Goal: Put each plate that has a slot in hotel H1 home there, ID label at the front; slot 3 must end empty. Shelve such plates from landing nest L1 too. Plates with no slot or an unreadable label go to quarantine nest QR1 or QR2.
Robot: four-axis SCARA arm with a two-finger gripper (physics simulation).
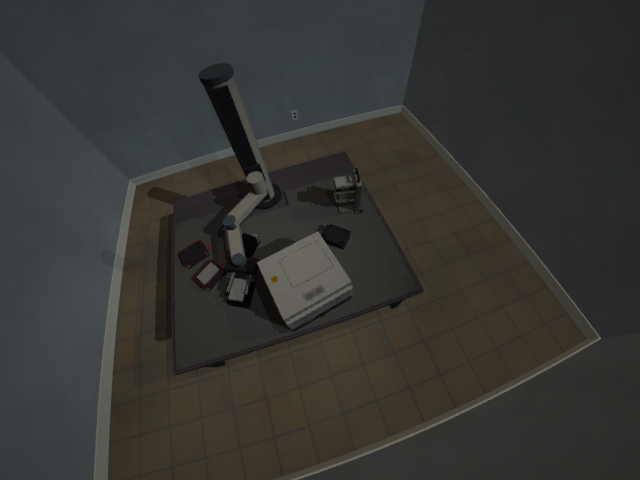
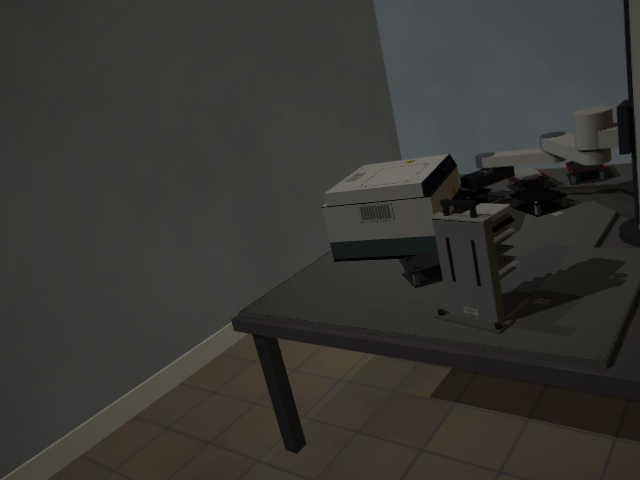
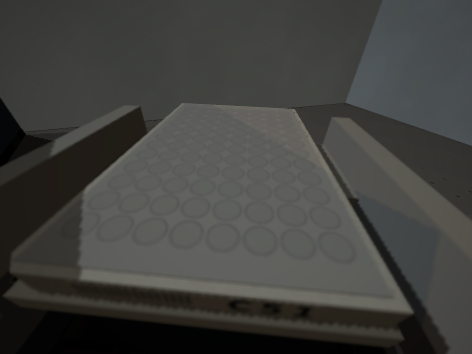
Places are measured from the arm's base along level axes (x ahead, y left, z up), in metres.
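Pixels of known places: gripper, between the fingertips: (image 1: pixel 236 293) (image 3: pixel 233 129); arm's base, origin of its link: (image 1: pixel 265 196).
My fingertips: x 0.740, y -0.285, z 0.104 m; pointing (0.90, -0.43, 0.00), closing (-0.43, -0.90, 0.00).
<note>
For each thing: its middle in the pictures, then the offset to it from my fingertips.
- pale plate, middle of its body: (image 3: pixel 227 157) (image 1: pixel 238 289) 0.021 m back, 0.010 m left, 0.005 m down
- grey hotel H1, middle of its body: (image 2: pixel 472 254) (image 1: pixel 351 191) 0.416 m back, 0.854 m left, 0.058 m up
- white plate, middle of its body: (image 2: pixel 525 173) (image 1: pixel 208 273) 0.200 m back, 0.174 m right, 0.034 m down
- large white instrument, middle of its body: (image 2: pixel 395 206) (image 1: pixel 305 279) 0.062 m ahead, 0.395 m left, 0.032 m up
My gripper (image 1: pixel 239 284) (image 3: pixel 233 129) is shut on a pale plate (image 1: pixel 237 290) (image 3: pixel 220 200) marked C51 on its near edge; the plate is level and appears raised above a black nest (image 1: pixel 248 301). The grey hotel H1 (image 1: pixel 358 198) (image 2: pixel 462 258) stands far away at the table's other end, with white edges sticking out at several levels; its labels are too small to read. One red-rimmed nest (image 1: pixel 199 283) bears a white plate (image 1: pixel 209 273) (image 2: pixel 528 174). Another red-rimmed nest (image 1: pixel 186 263) (image 2: pixel 585 167) shows a dark middle. I cannot tell which nest is L1.
A large white instrument (image 1: pixel 305 266) (image 2: pixel 341 222) stands right beside the gripper. A black nest (image 1: pixel 336 235) (image 2: pixel 423 264) lies between it and the hotel. Another black nest (image 1: pixel 251 243) (image 2: pixel 537 198) is partly behind the arm (image 1: pixel 235 242). The column (image 1: pixel 248 129) rises at the table's back.
</note>
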